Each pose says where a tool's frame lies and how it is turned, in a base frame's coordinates. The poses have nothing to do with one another.
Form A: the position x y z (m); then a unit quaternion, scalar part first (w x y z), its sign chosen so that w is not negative.
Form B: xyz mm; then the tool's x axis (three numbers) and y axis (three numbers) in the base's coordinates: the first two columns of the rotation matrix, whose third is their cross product. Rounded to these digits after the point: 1 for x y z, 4 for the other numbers.
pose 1, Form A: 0.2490 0.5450 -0.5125 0.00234 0.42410 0.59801 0.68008
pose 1, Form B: 249.0 545.0 -512.5 -0.6403 0.5104 0.5741 0.5041 -0.2848 0.8154
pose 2, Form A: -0.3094 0.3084 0.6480 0.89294 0.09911 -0.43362 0.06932
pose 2, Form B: -309.4 308.4 648.0 0.6143 0.0378 0.7881 -0.2098 0.9707 0.1169
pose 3, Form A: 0.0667 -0.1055 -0.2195 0.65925 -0.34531 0.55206 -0.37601
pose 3, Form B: 66.7 -105.5 -219.5 0.1077 -0.8770 -0.4682 0.1145 0.4788 -0.8704
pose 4, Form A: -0.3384 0.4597 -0.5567 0.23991 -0.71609 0.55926 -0.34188
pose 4, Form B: -338.4 459.7 -556.7 0.1407 -0.9650 0.2213 -0.6369 -0.2593 -0.7260
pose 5, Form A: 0.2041 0.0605 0.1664 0.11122 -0.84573 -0.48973 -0.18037
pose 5, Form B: 204.1 60.5 166.4 0.4553 0.7882 0.4140 0.8685 -0.4956 -0.0115
